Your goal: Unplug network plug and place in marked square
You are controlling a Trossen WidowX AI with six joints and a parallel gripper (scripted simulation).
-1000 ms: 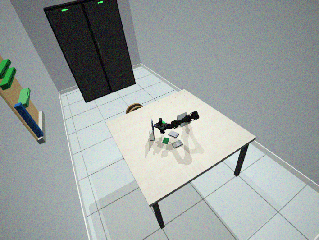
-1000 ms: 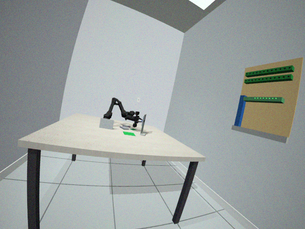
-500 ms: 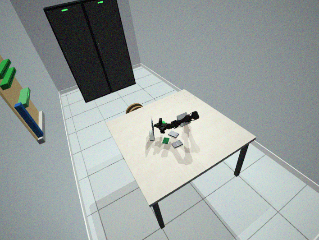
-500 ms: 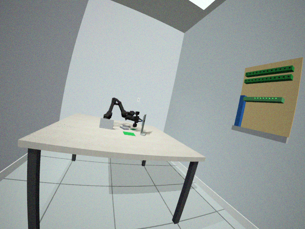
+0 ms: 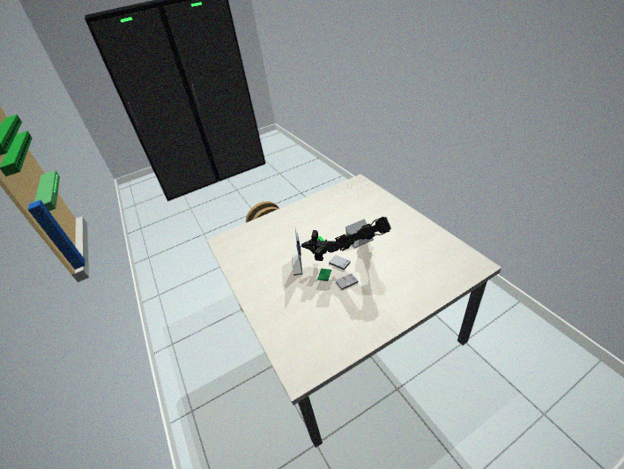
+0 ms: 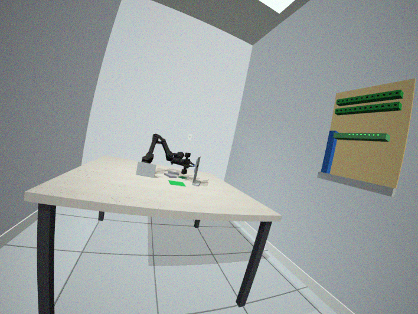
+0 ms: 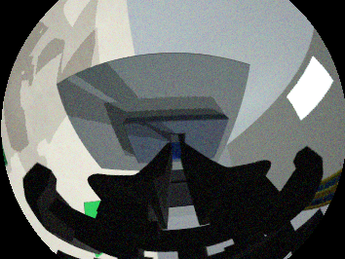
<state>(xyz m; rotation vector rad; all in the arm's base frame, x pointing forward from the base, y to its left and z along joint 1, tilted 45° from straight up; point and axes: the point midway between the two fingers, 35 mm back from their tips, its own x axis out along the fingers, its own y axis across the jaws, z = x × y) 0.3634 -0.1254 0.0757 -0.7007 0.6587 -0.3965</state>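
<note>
Now: gripper tip 5 cm above the grey panel, 2 cm to the left of it and 2 cm short of it. The rest, counted from my gripper tip: green marked square: 15 cm below, 15 cm behind, 9 cm to the right; blue plug: right at my gripper tip.
</note>
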